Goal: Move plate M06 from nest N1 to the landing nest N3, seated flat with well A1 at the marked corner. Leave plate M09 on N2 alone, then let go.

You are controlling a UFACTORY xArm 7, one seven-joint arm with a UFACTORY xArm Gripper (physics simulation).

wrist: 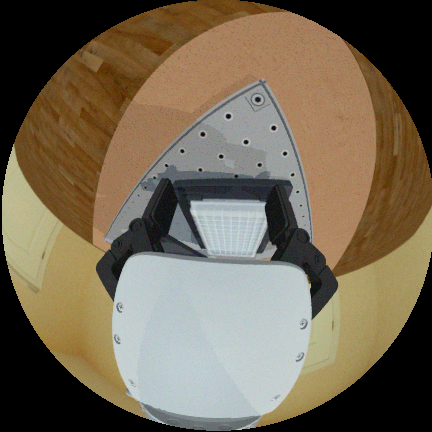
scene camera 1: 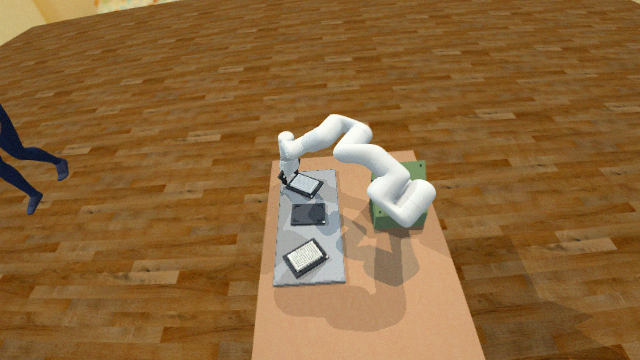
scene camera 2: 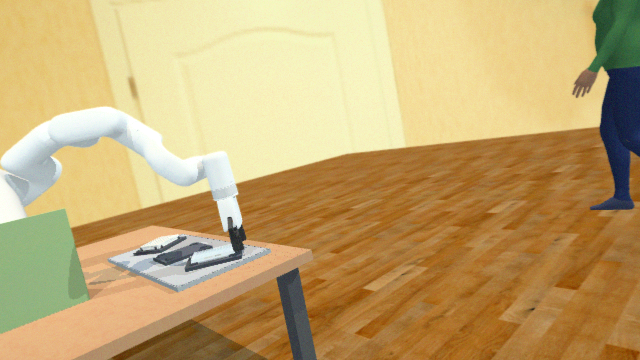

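Observation:
A white well plate, taken as M06 [scene camera 1: 304, 183] [scene camera 2: 209, 253] [wrist: 229, 227], sits in a dark nest at the far end of the grey baseplate [scene camera 1: 328, 267] [scene camera 2: 176, 281] [wrist: 241, 128]. My gripper [scene camera 1: 285, 178] [scene camera 2: 236, 240] [wrist: 220, 191] is open, low over that plate's outer end, with one finger on each side of it and a gap to each. The empty dark nest [scene camera 1: 308, 213] [scene camera 2: 181, 252] lies in the middle of the baseplate. The second white plate, taken as M09 [scene camera 1: 305, 256] [scene camera 2: 159, 242], sits in its nest at the other end.
The baseplate lies on a tan table [scene camera 1: 390, 310] [scene camera 2: 138, 310], close to its left and far edges. The arm's green base block [scene camera 1: 417, 170] stands to the right of the baseplate. A pale door and wood floor lie beyond.

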